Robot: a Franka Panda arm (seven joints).
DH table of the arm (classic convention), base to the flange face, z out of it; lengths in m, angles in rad. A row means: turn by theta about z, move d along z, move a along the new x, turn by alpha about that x. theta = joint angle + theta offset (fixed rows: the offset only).
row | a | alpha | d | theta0
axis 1 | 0 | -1.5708 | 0.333 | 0
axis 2 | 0 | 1.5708 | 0 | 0
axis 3 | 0.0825 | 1.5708 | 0.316 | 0
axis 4 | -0.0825 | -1.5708 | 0 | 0
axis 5 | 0 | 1.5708 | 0.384 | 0
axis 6 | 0.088 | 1.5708 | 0 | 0
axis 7 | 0 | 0 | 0.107 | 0
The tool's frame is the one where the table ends.
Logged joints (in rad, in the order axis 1, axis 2, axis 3, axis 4, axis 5, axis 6, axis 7), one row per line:
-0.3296 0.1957 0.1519 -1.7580 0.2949 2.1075 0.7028
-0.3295 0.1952 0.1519 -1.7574 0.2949 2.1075 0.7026
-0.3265 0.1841 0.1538 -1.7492 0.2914 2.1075 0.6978
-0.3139 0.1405 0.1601 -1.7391 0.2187 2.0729 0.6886
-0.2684 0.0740 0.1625 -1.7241 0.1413 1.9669 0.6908
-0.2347 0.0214 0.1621 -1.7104 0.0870 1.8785 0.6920
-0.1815 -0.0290 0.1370 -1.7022 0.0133 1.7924 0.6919
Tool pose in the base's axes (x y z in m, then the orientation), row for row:
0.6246 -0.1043 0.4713 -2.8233 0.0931 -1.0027
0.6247 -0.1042 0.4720 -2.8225 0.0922 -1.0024
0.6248 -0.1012 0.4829 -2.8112 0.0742 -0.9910
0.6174 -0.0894 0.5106 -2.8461 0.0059 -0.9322
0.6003 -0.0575 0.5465 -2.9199 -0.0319 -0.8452
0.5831 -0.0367 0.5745 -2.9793 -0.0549 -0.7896
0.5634 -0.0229 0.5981 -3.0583 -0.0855 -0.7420
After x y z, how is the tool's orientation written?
As angles about the fixed x, y, z axes (roll, pitch, yaw), in radians.
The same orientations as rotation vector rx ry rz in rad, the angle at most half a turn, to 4 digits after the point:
-2.4597 1.3721 -0.1022
-2.4597 1.3714 -0.1038
-2.4665 1.3529 -0.1311
-2.5626 1.2906 -0.1843
-2.6901 1.2040 -0.1774
-2.7793 1.1508 -0.1703
-2.8821 1.1153 -0.1699

